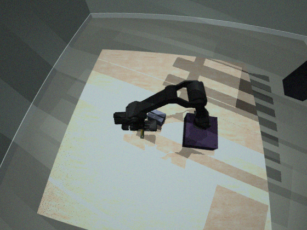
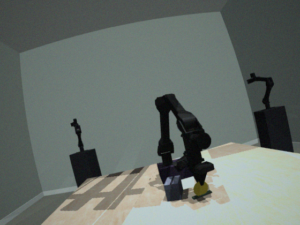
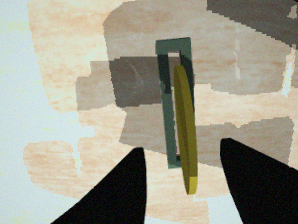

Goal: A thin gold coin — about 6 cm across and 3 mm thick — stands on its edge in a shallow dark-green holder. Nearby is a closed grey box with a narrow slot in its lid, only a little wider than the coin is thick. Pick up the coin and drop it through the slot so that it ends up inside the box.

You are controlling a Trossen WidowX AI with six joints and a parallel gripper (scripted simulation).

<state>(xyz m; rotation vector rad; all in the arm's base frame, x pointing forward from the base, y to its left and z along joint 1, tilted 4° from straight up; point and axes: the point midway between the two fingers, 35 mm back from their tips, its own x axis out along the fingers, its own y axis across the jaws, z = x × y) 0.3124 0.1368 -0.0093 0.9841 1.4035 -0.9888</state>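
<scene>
My gripper tip is 2 cm above the gold coin.
</scene>
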